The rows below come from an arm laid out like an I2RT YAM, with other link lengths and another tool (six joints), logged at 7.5 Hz.
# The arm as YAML. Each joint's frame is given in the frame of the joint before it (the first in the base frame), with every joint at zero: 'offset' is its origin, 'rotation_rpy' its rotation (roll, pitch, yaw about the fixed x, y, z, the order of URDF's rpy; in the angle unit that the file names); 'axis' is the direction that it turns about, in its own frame. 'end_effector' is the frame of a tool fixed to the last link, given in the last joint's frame.
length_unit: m
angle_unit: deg
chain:
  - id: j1
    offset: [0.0, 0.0, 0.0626]
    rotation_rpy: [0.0, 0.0, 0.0]
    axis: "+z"
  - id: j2
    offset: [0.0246, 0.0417, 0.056]
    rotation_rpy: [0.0, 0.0, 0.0]
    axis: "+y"
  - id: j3
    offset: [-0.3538, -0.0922, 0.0]
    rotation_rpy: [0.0, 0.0, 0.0]
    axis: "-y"
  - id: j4
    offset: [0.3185, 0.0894, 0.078]
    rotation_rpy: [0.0, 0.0, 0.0]
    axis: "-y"
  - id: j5
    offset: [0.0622, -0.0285, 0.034]
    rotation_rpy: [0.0, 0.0, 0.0]
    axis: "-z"
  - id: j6
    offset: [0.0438, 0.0, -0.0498]
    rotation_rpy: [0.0, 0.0, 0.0]
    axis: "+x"
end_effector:
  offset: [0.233, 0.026, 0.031]
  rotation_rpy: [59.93, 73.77, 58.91]
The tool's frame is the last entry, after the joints.
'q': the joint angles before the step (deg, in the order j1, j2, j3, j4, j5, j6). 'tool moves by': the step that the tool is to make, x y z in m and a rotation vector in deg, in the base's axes. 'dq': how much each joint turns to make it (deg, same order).
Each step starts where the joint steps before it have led.
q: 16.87, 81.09, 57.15, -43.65, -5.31, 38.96
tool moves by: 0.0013, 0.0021, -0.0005, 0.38, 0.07, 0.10
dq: -0.04, 0.30, 0.11, 0.24, -0.41, 0.02
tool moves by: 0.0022, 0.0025, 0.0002, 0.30, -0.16, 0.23
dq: 0.03, 0.30, 0.15, 0.38, -0.30, -0.09
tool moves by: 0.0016, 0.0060, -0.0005, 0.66, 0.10, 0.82
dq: 0.09, 0.59, 0.30, 0.34, -0.89, -0.42
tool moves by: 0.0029, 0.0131, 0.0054, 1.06, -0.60, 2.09
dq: 0.54, 0.53, 0.90, 0.38, -1.38, -1.11
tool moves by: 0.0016, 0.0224, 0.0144, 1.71, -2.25, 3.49
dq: 1.44, -0.49, 0.67, 1.28, -1.69, -1.50
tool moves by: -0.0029, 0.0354, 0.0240, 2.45, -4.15, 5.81
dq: 2.64, -1.39, 0.33, 2.54, -2.25, -2.44
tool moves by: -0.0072, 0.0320, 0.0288, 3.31, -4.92, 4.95
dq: 2.38, -2.54, -0.77, 3.68, -2.36, -1.58
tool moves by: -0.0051, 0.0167, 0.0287, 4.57, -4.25, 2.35
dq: 0.30, -3.18, -1.88, 4.42, -3.18, -0.09
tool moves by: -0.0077, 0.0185, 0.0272, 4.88, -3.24, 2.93
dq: 0.16, -2.23, -1.39, 4.18, -4.16, 0.17
